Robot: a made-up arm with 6 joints.
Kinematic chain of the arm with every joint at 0, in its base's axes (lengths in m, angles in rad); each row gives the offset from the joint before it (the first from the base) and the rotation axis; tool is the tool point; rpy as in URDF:
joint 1: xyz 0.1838 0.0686 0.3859 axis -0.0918 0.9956 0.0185
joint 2: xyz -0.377 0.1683 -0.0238 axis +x
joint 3: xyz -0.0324 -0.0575 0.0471 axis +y
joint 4: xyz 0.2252 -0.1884 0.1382 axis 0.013 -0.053 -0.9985
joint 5: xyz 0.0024 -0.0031 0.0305 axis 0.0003 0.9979 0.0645
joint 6: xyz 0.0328 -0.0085 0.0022 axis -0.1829 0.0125 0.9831
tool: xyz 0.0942 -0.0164 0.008 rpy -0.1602 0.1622 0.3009
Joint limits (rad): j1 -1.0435..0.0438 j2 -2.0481..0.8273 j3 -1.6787..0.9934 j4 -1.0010..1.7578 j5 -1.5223..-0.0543 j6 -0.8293..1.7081
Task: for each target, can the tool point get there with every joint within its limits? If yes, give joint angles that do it. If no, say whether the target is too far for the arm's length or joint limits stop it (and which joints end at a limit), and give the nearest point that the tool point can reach.
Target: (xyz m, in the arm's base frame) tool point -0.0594 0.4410 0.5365
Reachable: yes | joints -0.7695 -1.6878 0.5534 1.1707 -1.0994 0.0031
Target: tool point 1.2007 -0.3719 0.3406
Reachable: no: too far | nearest point 0.4083 0.0318 0.1926 | short by 0.902 m
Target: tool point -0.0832 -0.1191 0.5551
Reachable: yes | joints -0.4122 0.1463 -0.2773 1.2829 -0.4806 1.1511
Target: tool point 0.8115 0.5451 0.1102
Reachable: no: joint limits stop it (at a limit: joint 1, joint 2, joint 3, joint 5) | nearest point 0.4228 0.1998 0.1796 | short by 0.524 m
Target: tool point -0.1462 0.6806 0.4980
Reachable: yes | joints -0.0959 -1.7263 -0.4474 -0.1012 -1.4055 0.5448
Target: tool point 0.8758 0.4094 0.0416
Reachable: no: joint limits stop it (at a limit: joint 1, joint 2, joint 3, joint 5) | nearest point 0.4388 0.1721 0.1642 | short by 0.512 m
